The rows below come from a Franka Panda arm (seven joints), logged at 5 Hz.
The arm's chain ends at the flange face. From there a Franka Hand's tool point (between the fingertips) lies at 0.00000 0.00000 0.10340 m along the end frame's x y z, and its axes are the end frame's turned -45 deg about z.
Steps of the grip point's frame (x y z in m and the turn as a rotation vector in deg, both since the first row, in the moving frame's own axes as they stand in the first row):
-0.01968 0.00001 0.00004 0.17 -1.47 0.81
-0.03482 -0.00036 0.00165 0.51 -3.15 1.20
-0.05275 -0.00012 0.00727 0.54 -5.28 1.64
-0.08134 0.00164 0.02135 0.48 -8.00 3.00
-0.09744 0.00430 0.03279 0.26 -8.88 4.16
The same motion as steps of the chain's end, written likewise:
-0.01180 0.01228 0.00007 -0.92 -1.16 0.81
-0.02017 0.02105 0.00181 -1.87 -2.59 1.20
-0.02988 0.03128 0.00771 -3.35 -4.12 1.64
-0.04532 0.04940 0.02236 -5.32 -6.00 3.00
-0.05385 0.06142 0.03403 -6.10 -6.46 4.16

